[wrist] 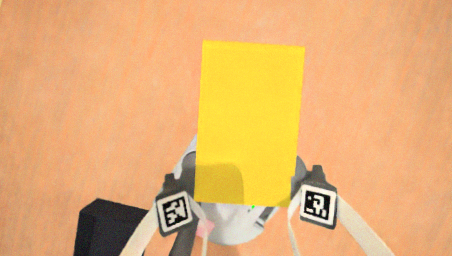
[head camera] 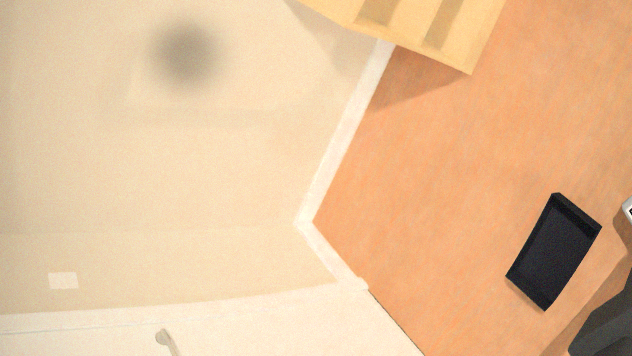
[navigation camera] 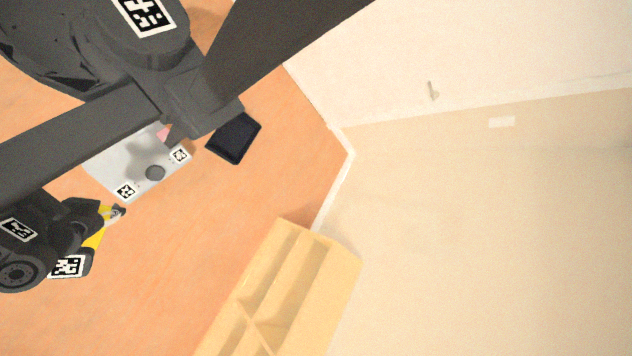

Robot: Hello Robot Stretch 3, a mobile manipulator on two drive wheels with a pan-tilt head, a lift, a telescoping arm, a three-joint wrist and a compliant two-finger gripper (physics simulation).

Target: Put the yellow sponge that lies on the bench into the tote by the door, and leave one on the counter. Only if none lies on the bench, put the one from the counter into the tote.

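Where they show: gripper, between the fingertips: (wrist: 242,173); robot's base, origin of its link: (navigation camera: 154,171).
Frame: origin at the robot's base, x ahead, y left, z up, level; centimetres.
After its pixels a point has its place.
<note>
My gripper (navigation camera: 100,236) (wrist: 242,173) {x -2.1, y -13.7, z 56.6 cm} is shut on a yellow sponge (navigation camera: 93,241) {x 3.3, y -18.7, z 60.3 cm} (wrist: 250,120) {x 0.2, y -17.6, z 60.4 cm}. The sponge is held between the two fingertips and sticks out beyond them, above the floor. The black tote (head camera: 577,216) {x 12.1, y 33.0, z 0.3 cm} (navigation camera: 221,152) {x 12.1, y 33.4, z 0.3 cm} (wrist: 87,232) {x 18.5, y 44.5, z 3.9 cm} stands on the floor near the white door; its inside looks empty in the head view. In the navigation view the tote is beyond my base from the gripper, partly covered by a dark part of my body. In the wrist view part of it shows at the lower left. The bench and the counter do not show.
A light wooden shelf unit (head camera: 450,60) {x 75.7, y 33.9, z 15.3 cm} (navigation camera: 347,256) {x 91.0, y 36.1, z 61.0 cm} stands against the beige wall. The white door (head camera: 260,327) {x 38.2, y 123.9, z 55.9 cm} (navigation camera: 390,65) {x 14.7, y 117.7, z 74.6 cm} with a handle is near the wall corner. My pale base (navigation camera: 107,172) {x -10.2, y -12.2, z 16.0 cm} stands on the floor between gripper and tote, with a pink patch on it.
</note>
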